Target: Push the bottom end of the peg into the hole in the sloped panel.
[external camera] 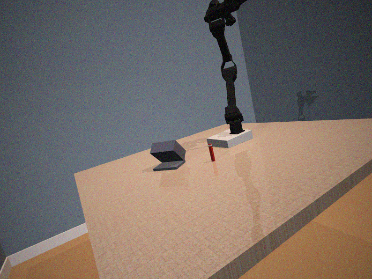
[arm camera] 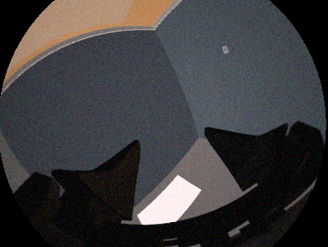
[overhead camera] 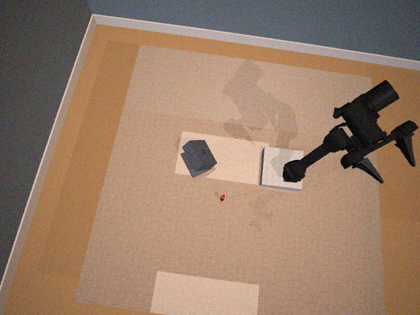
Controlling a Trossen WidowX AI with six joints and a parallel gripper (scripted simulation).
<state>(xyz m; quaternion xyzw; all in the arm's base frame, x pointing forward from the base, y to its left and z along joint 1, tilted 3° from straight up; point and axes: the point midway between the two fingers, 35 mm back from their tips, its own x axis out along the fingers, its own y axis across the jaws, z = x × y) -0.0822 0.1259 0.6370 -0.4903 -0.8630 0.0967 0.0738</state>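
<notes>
Right now my gripper tip is 37 cm short of the red peg, 4 cm to the left of it and 63 cm above it. From my gripper tip the other things lie so: sloped panel 49 cm ahead, 22 cm to the right, 62 cm below.
</notes>
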